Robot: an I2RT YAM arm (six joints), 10 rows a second.
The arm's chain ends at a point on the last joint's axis. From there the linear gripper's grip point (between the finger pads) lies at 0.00 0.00 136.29 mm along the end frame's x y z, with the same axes.
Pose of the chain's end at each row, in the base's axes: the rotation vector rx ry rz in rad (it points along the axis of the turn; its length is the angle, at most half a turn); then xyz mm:
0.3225 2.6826 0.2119 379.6 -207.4 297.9
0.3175 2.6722 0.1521 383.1 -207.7 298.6
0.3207 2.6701 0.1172 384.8 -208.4 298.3
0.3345 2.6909 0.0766 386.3 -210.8 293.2
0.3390 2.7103 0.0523 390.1 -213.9 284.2
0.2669 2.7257 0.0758 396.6 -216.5 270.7
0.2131 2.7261 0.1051 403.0 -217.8 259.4
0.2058 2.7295 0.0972 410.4 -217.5 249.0
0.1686 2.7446 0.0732 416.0 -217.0 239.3
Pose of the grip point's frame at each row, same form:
0.3225 2.6826 0.2119 438.4 -194.1 175.7
0.3175 2.6722 0.1521 443.1 -200.1 176.5
0.3207 2.6701 0.1172 444.9 -204.3 176.1
0.3345 2.6909 0.0766 443.4 -210.5 169.5
0.3390 2.7103 0.0523 444.6 -215.7 159.3
0.2669 2.7257 0.0758 450.3 -214.5 145.5
0.2131 2.7261 0.1051 457.3 -212.0 134.5
0.2058 2.7295 0.0972 464.3 -212.3 123.9
0.1686 2.7446 0.0732 468.2 -213.2 113.5

